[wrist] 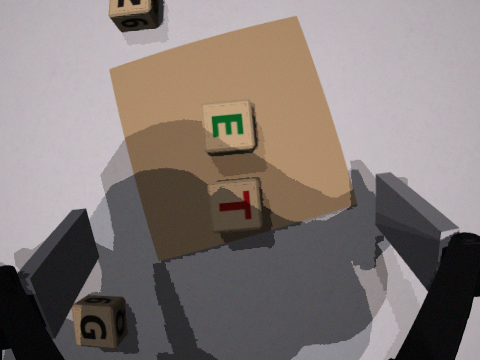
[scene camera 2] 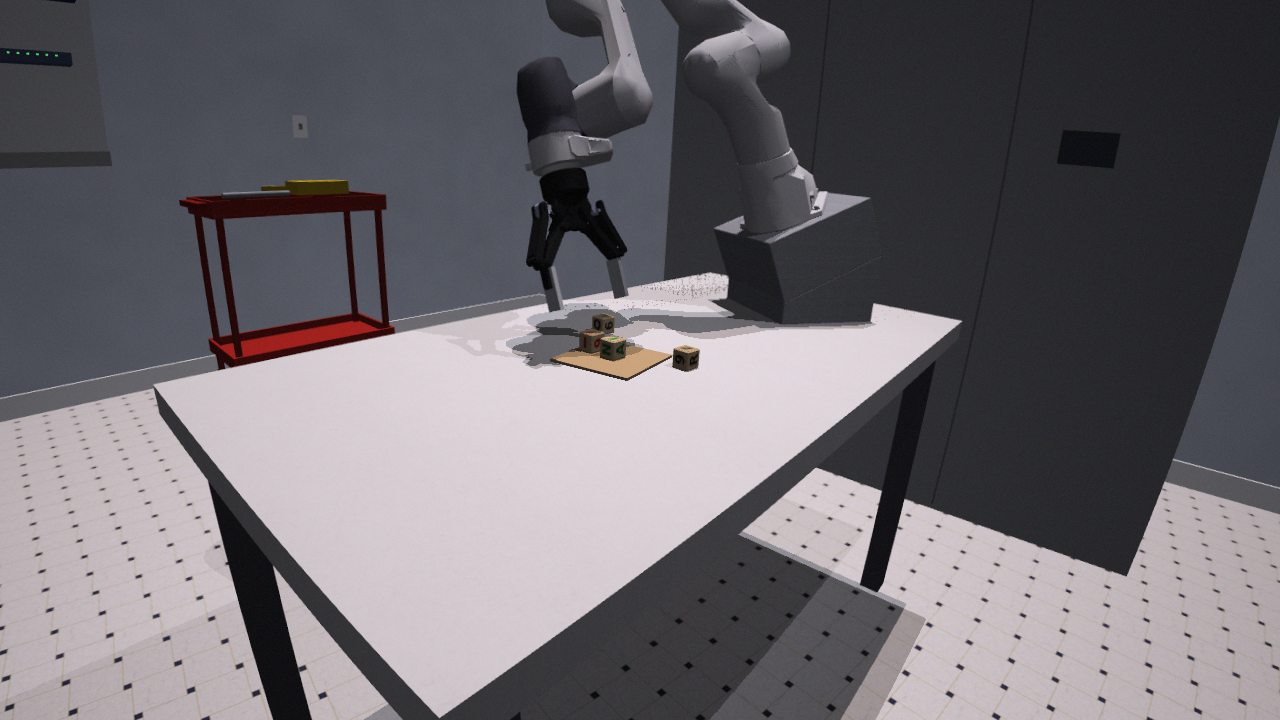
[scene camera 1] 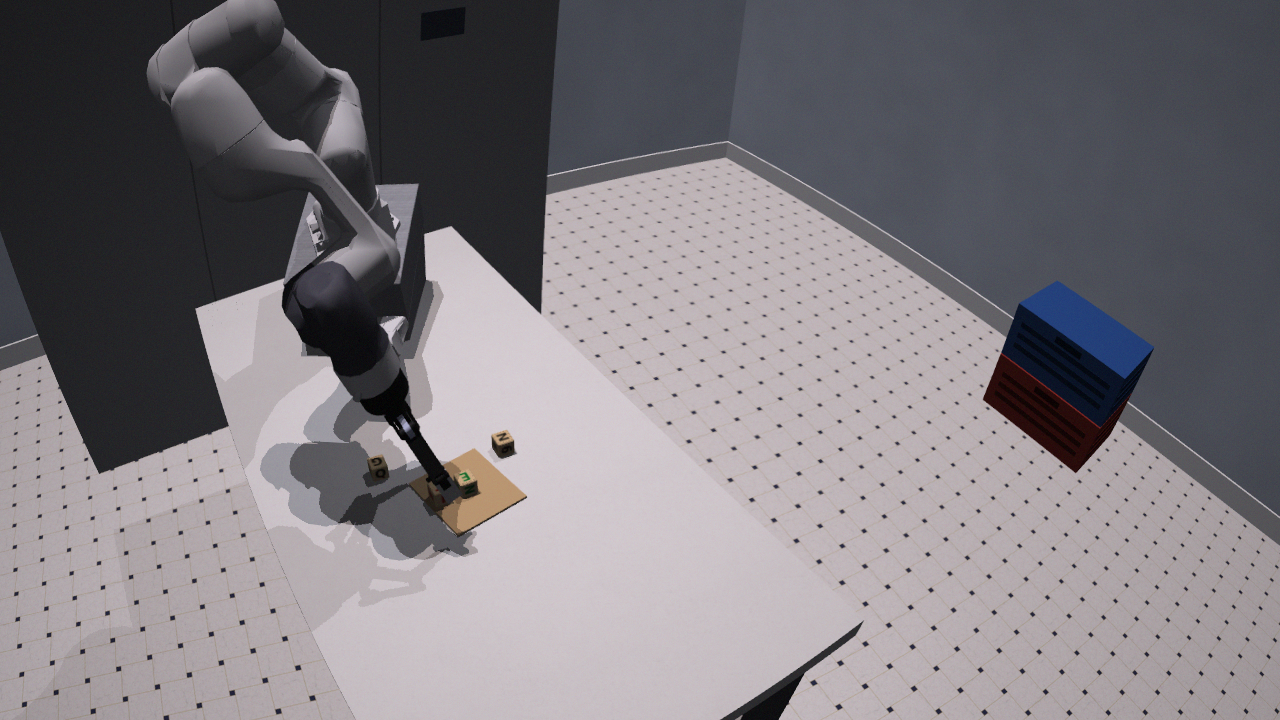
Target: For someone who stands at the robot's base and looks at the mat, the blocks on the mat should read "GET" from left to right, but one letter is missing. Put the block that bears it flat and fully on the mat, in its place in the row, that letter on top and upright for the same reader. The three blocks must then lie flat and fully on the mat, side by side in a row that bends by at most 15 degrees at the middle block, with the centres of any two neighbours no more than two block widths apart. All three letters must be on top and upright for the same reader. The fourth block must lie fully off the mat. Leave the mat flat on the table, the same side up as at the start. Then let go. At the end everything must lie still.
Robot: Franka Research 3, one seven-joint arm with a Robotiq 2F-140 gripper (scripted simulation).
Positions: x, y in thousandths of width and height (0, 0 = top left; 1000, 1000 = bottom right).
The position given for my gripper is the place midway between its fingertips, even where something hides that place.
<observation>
I see my gripper (scene camera 2: 462, 422), a T block (wrist: 489, 571) and an E block (wrist: 474, 351).
My gripper shows as well in the wrist view (wrist: 484, 607) and in scene camera 1 (scene camera 1: 339, 648).
</observation>
